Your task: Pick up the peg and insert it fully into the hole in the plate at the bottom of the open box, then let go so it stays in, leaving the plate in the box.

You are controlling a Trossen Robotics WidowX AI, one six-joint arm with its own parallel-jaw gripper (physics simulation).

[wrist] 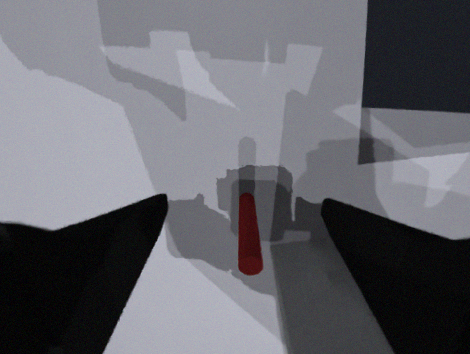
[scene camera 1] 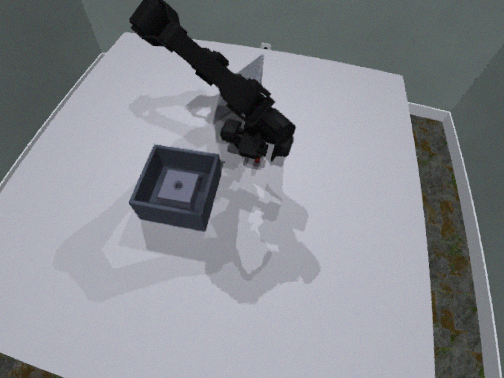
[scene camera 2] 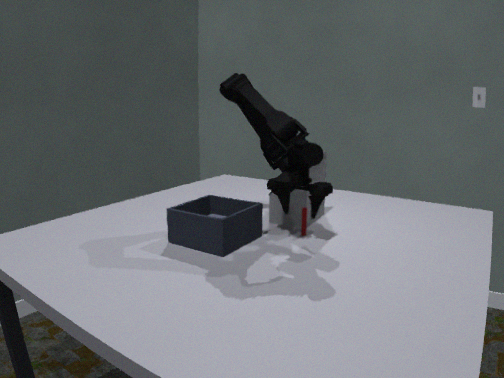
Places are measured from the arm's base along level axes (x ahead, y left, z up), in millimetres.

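Pixels of known places: gripper, fingertip midpoint: (wrist: 245,204) (scene camera 2: 299,216).
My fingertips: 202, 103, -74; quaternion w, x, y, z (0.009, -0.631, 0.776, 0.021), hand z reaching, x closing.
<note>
Ahead of a thing's pixels: the offset from my fingertips to its top centre, as dx, dy, dz. "*": to the spot under its first point. Level surfaces: height alone.
The red peg @[-31, +2, +15] (scene camera 1: 257,160) (scene camera 2: 304,222) (wrist: 249,235) stands upright on the table beside the box. My gripper (scene camera 1: 261,157) (scene camera 2: 300,215) (wrist: 245,204) is open and points down over the peg. In the wrist view the peg shows between the two spread fingers, touching neither; the arm hides most of it in scene camera 1. The open dark box @[+127, -198, +33] (scene camera 1: 172,215) (scene camera 2: 195,232) (wrist: 420,55) stands apart from the peg. The pale square plate @[+127, -198, -4] (scene camera 1: 167,192) lies on its bottom, with a dark round hole @[* +120, -202, -19] (scene camera 1: 178,185) at its middle.
The box's raised walls surround the plate. A grey upright block (scene camera 2: 276,210) stands behind the gripper in scene camera 2. The white table @[dz -65] (scene camera 1: 350,250) (scene camera 2: 375,300) carries broad shadows of the arm.
</note>
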